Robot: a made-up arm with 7 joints.
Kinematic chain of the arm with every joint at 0, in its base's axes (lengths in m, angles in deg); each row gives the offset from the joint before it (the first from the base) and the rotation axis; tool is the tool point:
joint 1: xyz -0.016 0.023 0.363 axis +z
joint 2: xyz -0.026 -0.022 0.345 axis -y
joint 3: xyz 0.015 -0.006 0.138 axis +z
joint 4: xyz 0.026 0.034 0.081 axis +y
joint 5: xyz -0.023 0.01 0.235 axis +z
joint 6: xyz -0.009 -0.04 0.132 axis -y
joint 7: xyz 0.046 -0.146 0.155 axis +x
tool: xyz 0.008 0.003 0
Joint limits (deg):
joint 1: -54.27..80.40
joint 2: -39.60..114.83
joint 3: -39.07..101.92
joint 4: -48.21..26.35
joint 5: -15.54..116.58
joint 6: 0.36..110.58
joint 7: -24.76..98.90
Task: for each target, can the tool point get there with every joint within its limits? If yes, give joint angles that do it. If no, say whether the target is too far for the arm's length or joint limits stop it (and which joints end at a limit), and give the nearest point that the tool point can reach.
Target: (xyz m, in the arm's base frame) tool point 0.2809 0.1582 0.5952
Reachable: no: joint limits stop it (at a limit: joint 2, joint 3, joint 4, joint 6, joint 7) | nearest point 0.4435 0.2322 0.8008 | short by 0.272 m
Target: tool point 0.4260 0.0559 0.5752
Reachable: no: joint limits stop it (at a limit: joint 2, joint 3, joint 4, joint 6, joint 7) | nearest point 0.4887 0.0606 0.8001 | short by 0.234 m
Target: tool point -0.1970 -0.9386 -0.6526
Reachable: no: too far | nearest point -0.1129 -0.4918 0.1582 | short by 0.930 m
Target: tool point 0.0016 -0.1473 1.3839
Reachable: yes | joints 41.15 -10.22 -22.17 -24.85 48.92 71.83 3.25
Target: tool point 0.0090 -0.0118 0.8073
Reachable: no: joint limits stop it (at a limit: joint 1, joint 2, joint 4, joint 5, joint 6) | nearest point -0.0018 -0.1359 1.1784 | short by 0.391 m
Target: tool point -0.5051 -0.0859 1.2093
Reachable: yes | joints -12.88 36.88 -23.35 10.04 28.16 86.37 25.29
